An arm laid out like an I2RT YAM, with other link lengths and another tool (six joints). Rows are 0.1 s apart.
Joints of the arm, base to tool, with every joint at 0 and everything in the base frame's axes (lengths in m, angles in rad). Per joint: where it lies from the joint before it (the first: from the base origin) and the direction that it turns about. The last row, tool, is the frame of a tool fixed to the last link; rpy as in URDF.
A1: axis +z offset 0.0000 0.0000 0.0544
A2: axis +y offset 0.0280 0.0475 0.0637
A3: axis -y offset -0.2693 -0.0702 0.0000
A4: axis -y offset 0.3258 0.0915 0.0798
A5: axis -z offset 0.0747 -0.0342 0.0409
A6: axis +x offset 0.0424 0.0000 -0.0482
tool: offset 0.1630 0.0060 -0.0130 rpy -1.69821 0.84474 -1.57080
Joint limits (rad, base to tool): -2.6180..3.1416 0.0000..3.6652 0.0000..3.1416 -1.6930..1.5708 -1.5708..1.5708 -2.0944..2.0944
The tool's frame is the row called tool.
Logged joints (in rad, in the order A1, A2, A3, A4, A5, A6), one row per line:
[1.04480, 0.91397, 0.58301, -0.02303, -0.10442, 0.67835]
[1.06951, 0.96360, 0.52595, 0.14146, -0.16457, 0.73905]
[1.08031, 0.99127, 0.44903, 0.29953, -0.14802, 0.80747]
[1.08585, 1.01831, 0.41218, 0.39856, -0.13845, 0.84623]
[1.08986, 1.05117, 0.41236, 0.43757, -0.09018, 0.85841]
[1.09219, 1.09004, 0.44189, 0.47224, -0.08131, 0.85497]
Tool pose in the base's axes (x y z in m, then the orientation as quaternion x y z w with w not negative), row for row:
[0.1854, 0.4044, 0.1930, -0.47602, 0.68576, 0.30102, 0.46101]
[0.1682, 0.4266, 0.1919, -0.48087, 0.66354, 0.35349, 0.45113]
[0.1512, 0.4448, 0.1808, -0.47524, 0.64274, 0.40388, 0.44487]
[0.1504, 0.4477, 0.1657, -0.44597, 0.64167, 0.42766, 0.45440]
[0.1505, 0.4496, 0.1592, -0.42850, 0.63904, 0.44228, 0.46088]
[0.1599, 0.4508, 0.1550, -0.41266, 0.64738, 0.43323, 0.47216]
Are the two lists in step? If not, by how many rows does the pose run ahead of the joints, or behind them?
The pose runs 1 row behind the joints: the pose in row i belongs to the joints in row i - 1.
